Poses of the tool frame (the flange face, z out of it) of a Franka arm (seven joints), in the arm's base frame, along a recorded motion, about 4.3 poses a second.
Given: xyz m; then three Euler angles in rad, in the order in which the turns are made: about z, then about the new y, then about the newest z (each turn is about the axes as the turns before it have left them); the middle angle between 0 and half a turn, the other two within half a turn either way.
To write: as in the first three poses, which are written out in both.
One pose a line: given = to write
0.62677 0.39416 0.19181 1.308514 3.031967 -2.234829 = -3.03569 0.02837 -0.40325 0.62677 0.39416 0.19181
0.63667 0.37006 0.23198 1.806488 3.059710 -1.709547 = -3.06196 -0.01910 -0.37368 0.63667 0.37006 0.23198
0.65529 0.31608 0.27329 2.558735 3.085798 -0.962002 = -3.11086 -0.04658 -0.37843 0.65529 0.31608 0.27329
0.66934 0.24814 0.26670 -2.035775 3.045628 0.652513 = 3.05576 -0.04298 -0.45515 0.66934 0.24814 0.26670
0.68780 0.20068 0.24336 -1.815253 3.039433 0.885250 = 3.04245 -0.02469 -0.44231 0.68780 0.20068 0.24336
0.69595 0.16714 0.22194 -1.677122 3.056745 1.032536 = 3.05722 -0.00899 -0.43231 0.69595 0.16714 0.22194
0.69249 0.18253 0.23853 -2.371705 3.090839 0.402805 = 3.10625 -0.03643 -0.36773 0.69249 0.18253 0.23853
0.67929 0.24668 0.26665 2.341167 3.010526 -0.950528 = -3.04727 -0.09114 -0.14580 0.67929 0.24668 0.26665
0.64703 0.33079 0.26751 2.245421 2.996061 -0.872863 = -3.02763 -0.09070 0.02849 0.64703 0.33079 0.26751
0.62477 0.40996 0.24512 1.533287 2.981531 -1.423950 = -2.98164 0.00598 0.18388 0.62477 0.40996 0.24512
